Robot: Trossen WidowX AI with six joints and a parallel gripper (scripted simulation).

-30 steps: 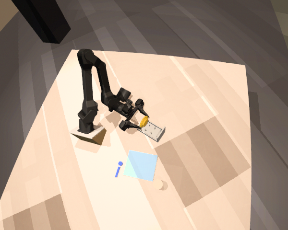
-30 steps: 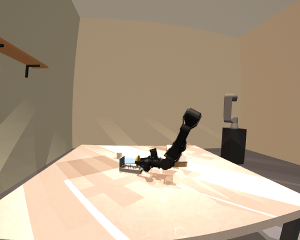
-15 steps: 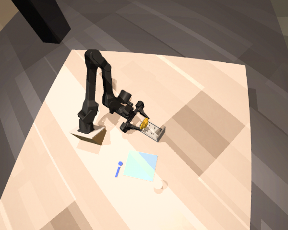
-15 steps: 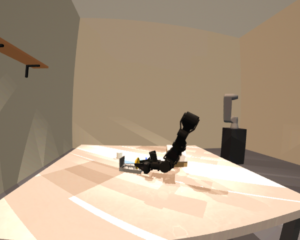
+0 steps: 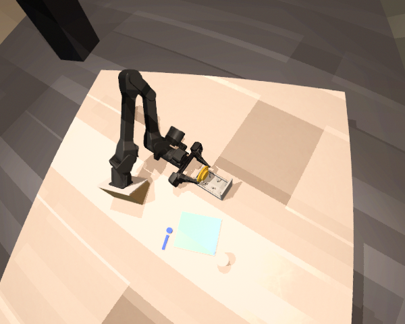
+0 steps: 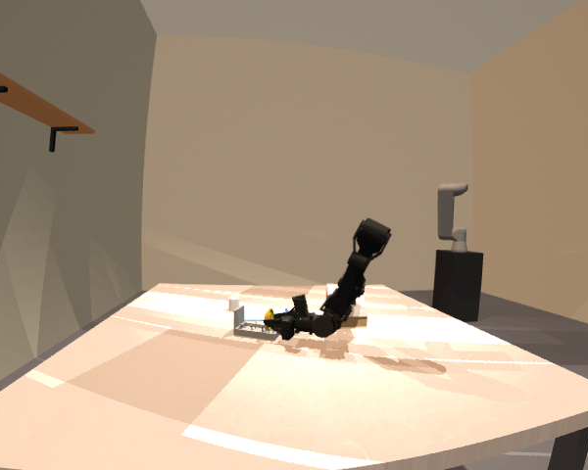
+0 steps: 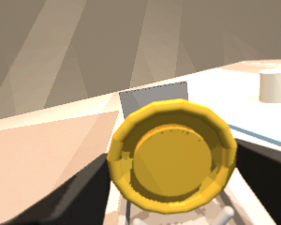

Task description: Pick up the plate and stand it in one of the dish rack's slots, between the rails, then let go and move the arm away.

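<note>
Now: the yellow plate 1 cm behind my gripper tip. The rest, counted from my gripper tip: grey dish rack (3 cm below, 3 cm ahead, 1 cm to the right); then blue spoon (25 cm to the right, 7 cm behind, 5 cm below); then light blue mat (20 cm to the right, 5 cm below, 3 cm ahead).
</note>
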